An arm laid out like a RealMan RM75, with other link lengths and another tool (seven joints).
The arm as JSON. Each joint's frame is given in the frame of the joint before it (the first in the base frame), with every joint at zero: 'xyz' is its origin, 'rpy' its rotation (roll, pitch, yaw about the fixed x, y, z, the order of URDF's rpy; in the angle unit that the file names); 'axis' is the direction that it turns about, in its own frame. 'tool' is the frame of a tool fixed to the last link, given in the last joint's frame.
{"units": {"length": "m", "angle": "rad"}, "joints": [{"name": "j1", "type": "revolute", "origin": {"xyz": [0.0, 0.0, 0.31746], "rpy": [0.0, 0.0, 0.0]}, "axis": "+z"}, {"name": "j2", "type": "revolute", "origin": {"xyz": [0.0, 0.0, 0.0], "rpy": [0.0, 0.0, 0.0]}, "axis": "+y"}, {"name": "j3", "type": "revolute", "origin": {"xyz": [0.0, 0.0, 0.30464], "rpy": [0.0, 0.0, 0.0]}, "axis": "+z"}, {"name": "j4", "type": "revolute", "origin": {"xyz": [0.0, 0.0, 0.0], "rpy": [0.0, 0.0, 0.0]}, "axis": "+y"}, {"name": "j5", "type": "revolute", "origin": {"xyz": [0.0, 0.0, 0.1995], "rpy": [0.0, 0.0, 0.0]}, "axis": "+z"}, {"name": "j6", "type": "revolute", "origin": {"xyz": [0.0, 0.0, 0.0], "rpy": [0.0, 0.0, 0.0]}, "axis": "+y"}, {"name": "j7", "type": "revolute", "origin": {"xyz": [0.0, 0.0, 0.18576], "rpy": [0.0, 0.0, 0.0]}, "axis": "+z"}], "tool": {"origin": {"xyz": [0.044, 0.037, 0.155], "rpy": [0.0, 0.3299, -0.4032]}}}
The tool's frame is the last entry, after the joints.
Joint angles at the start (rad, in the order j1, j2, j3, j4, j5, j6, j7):
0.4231 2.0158 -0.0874 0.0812 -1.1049 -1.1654 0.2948
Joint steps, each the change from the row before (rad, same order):
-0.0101 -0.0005 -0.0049 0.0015 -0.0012 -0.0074 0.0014
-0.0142 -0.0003 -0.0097 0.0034 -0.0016 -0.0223 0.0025
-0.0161 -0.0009 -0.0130 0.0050 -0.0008 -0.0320 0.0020
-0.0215 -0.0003 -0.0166 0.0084 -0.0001 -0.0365 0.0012
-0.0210 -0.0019 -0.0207 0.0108 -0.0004 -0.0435 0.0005
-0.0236 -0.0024 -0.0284 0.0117 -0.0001 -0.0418 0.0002
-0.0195 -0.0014 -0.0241 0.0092 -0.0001 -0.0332 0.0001
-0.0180 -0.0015 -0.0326 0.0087 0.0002 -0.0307 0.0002
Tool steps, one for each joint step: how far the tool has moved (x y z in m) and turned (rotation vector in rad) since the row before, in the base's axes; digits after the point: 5 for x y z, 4 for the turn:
0.00235 -0.00433 -0.00034 -0.0010 -0.0010 -0.0014
-0.00060 -0.00577 0.00046 0.0024 -0.0020 0.0087
-0.00266 -0.00643 0.00147 0.0052 -0.0036 0.0155
-0.00202 -0.00923 -0.00002 0.0035 -0.0019 0.0145
-0.00473 -0.00915 0.00026 0.0032 -0.0036 0.0221
-0.00405 -0.01092 -0.00225 -0.0044 -0.0046 0.0209
-0.00332 -0.00934 -0.00254 -0.0051 -0.0028 0.0164
-0.00445 -0.00931 -0.00526 -0.0136 -0.0042 0.0192

